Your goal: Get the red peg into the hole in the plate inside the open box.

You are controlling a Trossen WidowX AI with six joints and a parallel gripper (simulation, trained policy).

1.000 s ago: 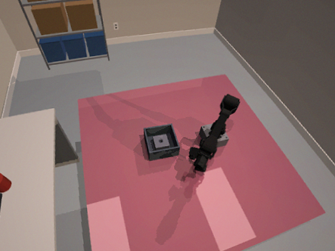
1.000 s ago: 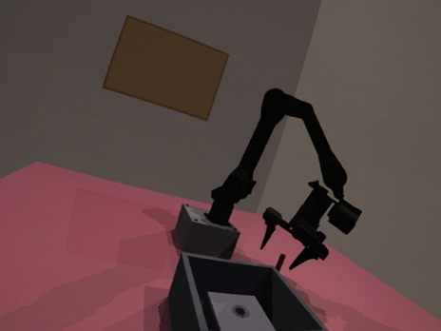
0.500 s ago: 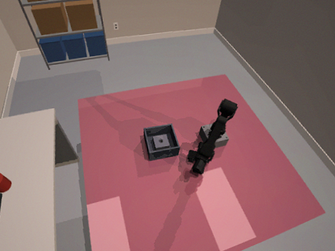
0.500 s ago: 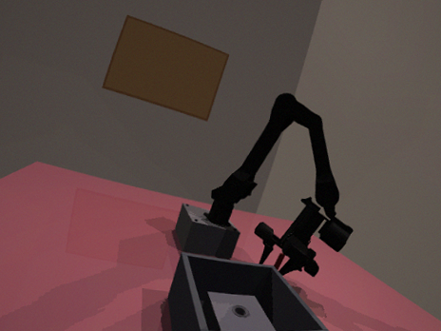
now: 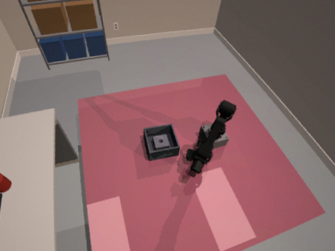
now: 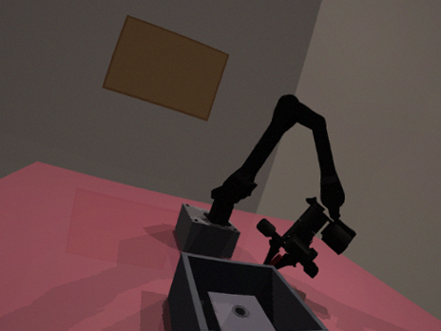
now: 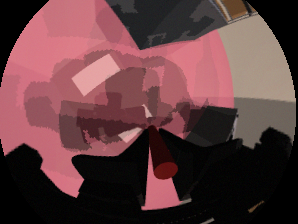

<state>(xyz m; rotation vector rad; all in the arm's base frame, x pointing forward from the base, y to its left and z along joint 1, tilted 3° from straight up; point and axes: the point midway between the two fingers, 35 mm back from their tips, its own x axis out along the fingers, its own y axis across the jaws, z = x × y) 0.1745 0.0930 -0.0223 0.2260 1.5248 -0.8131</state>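
Right now my gripper tip is 170 mm short of the grey plate, 180 mm to the left of it and 20 mm below it. The rest, counted from my gripper tip: red peg: 10 mm to the left, 20 mm above; dark box: 170 mm ahead, 180 mm to the right.
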